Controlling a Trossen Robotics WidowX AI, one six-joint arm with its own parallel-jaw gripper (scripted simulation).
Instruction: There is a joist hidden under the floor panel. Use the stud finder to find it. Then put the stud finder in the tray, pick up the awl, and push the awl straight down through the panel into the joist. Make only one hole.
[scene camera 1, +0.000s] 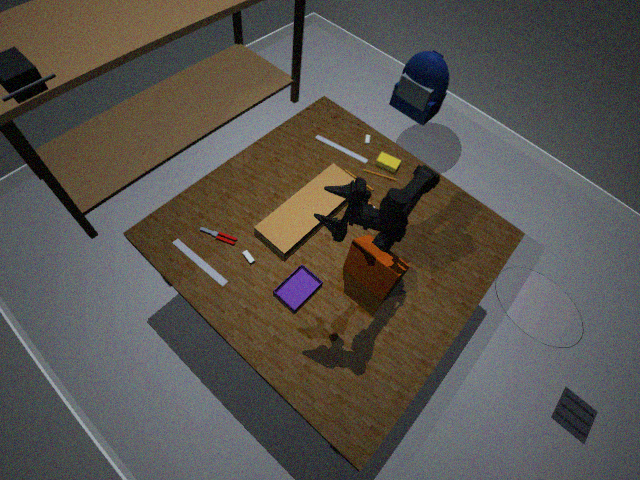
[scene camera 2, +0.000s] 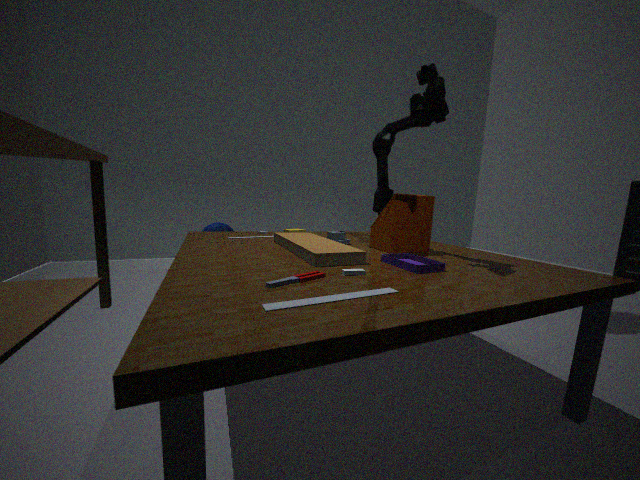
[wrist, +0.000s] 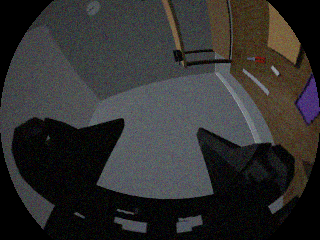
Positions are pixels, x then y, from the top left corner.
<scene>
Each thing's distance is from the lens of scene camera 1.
gripper (scene camera 1: 319, 201): 101 cm
purple tray (scene camera 1: 302, 283): 152 cm
</scene>
